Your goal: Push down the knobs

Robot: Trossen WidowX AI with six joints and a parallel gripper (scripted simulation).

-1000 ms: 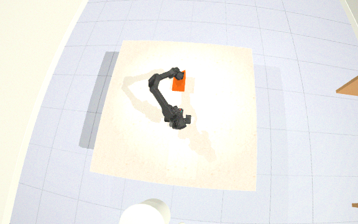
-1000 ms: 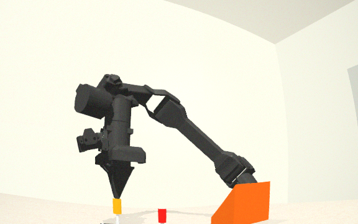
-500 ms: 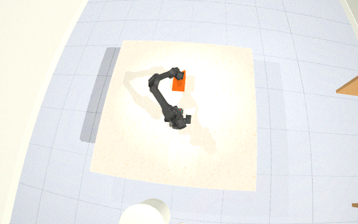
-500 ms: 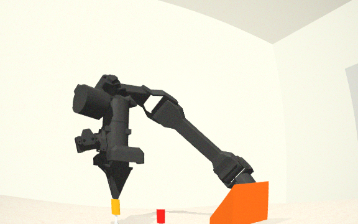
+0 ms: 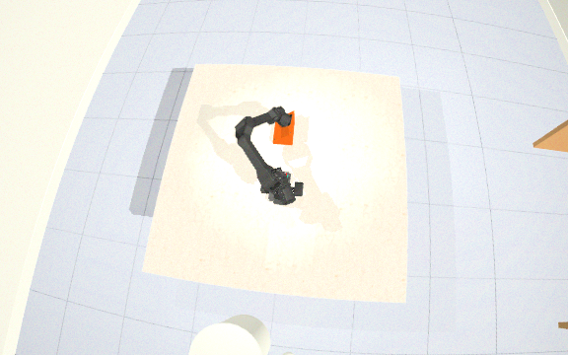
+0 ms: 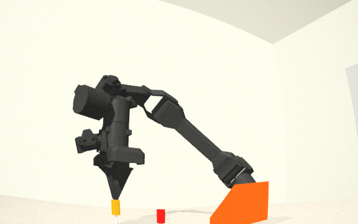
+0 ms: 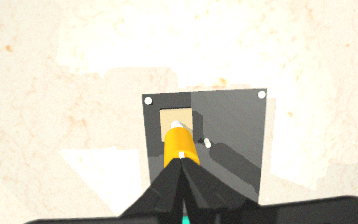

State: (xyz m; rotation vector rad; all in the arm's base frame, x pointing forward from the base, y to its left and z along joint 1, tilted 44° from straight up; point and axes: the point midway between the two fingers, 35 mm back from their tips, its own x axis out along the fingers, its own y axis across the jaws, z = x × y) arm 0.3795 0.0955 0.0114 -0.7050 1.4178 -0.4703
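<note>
Now: the yellow knob 1 cm below my gripper tip. From my gripper tip the other things lie so: red knob 10 cm behind, 3 cm below, 1 cm to the right.
</note>
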